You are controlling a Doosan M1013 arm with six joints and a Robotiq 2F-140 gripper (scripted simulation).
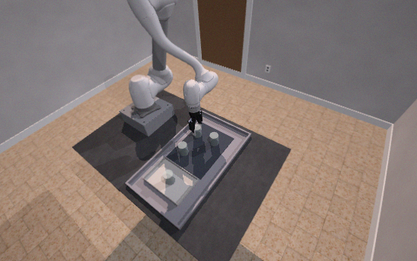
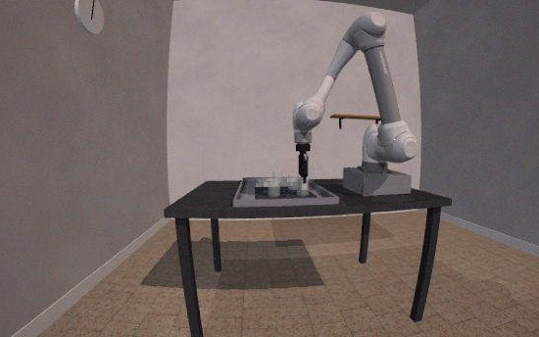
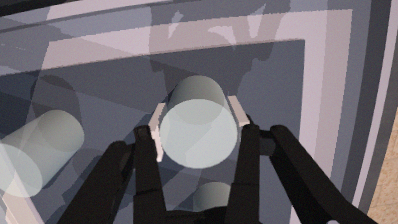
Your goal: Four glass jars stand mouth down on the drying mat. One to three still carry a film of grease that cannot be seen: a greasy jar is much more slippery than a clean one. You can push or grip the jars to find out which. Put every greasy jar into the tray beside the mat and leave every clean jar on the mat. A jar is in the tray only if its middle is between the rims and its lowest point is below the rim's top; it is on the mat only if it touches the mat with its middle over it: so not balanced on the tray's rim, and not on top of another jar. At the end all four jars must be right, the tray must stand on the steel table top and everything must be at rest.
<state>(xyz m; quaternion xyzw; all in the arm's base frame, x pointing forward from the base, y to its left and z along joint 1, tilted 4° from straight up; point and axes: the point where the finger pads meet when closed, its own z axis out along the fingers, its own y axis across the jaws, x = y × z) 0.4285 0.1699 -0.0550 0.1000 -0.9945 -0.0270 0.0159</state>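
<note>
Now: hand 370 mm to the left of the tray, 170 mm short of it and 60 mm above it. Round my hand: dark drying mat 110 mm ahead, 60 mm to the right, 60 mm below.
</note>
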